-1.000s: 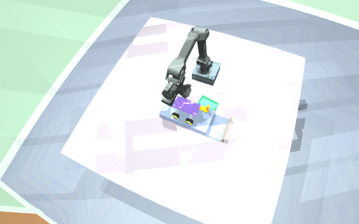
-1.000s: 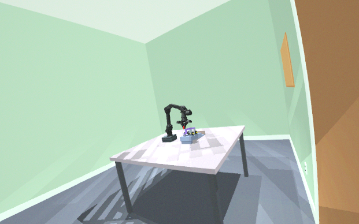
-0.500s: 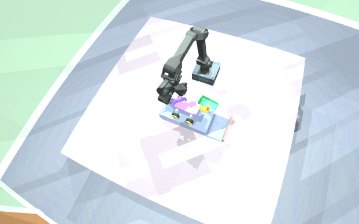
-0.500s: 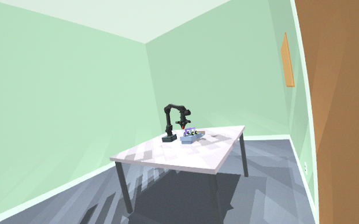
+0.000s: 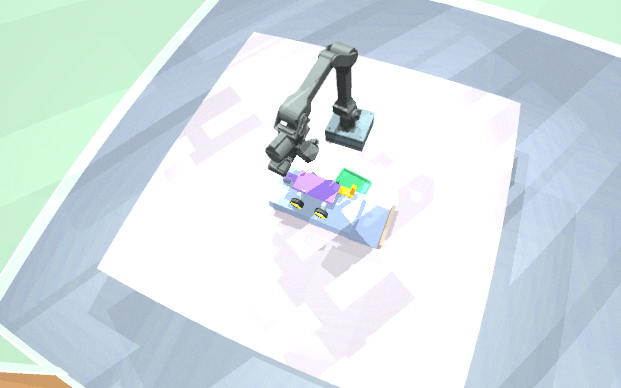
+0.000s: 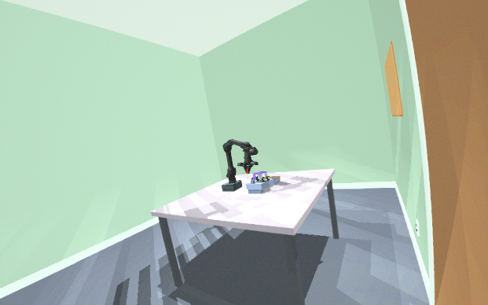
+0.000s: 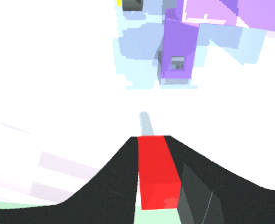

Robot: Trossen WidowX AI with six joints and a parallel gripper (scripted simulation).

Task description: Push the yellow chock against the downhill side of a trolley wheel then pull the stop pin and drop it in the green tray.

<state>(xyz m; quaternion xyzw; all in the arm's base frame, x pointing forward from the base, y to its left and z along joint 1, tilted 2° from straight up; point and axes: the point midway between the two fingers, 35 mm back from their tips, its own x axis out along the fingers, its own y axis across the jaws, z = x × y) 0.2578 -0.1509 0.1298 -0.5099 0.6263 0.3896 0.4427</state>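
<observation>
Now: gripper tip 220 mm to the right of the green tray, 180 mm above it and 40 mm past it. Also, from my gripper tip: red-headed stop pin: right at my gripper tip; pale blue ramp: 130 mm below, 110 mm to the left, 70 mm ahead; purple trolley: 110 mm to the left, 70 mm ahead, 60 mm below.
</observation>
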